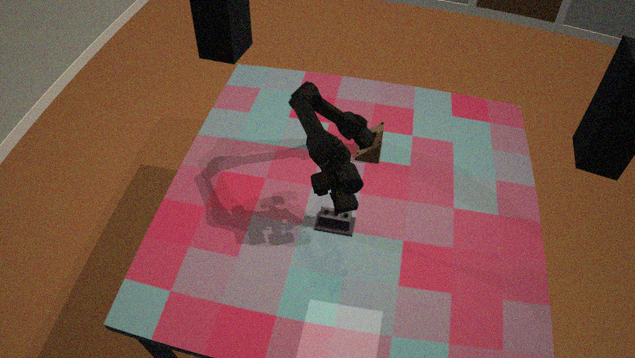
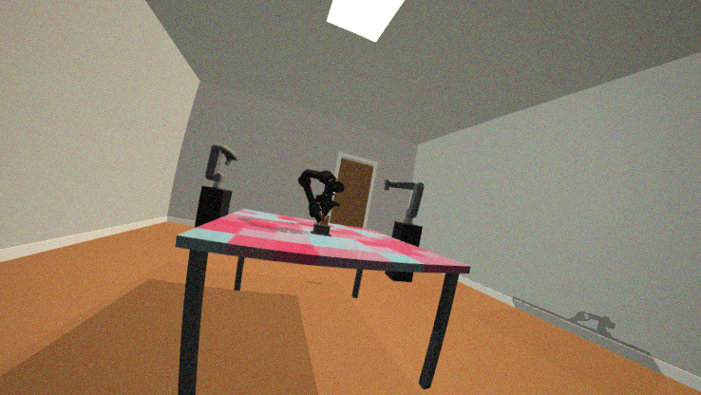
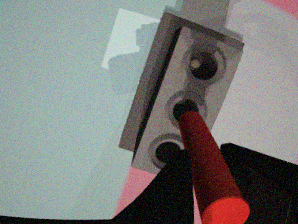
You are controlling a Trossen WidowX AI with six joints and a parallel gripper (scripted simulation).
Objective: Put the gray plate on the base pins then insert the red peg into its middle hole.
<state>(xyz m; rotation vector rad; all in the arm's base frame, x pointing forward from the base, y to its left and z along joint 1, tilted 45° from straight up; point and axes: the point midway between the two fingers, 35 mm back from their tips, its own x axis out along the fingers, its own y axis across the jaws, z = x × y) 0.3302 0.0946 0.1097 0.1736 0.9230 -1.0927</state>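
Right now my gripper tip is right at the red peg. The rest, counted from my gripper tip: gray plate (7 cm below); then dark base (11 cm below).
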